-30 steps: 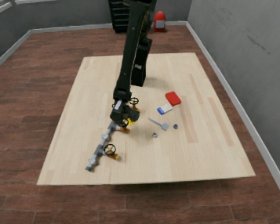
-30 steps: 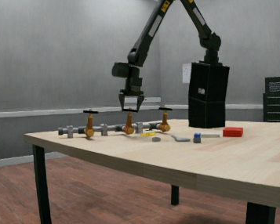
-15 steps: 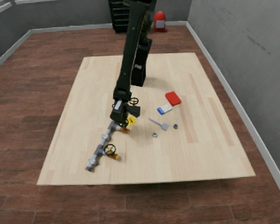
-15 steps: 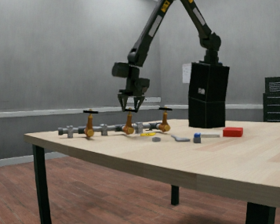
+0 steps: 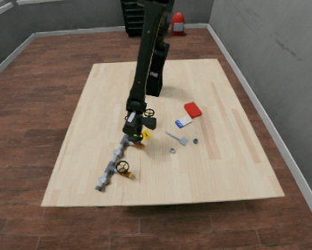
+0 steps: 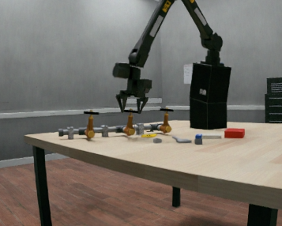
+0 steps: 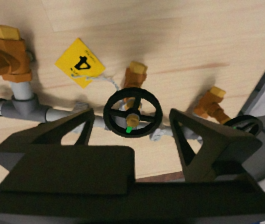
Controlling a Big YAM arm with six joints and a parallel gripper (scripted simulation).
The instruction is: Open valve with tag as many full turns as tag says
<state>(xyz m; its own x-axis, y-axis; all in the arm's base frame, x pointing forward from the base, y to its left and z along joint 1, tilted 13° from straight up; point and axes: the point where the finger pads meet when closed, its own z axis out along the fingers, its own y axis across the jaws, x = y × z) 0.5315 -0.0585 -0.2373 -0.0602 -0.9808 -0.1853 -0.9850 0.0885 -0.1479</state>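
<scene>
My gripper is now 9 cm past the yellow tag, 3 cm to the right of it and 12 cm above it. The rest, counted from my hand: blue-and-white block: 18 cm behind, 30 cm to the left, 11 cm below; grey flat tool: 5 cm behind, 25 cm to the left, 11 cm below; grey part: 2 cm behind, 36 cm to the left, 11 cm below.
</scene>
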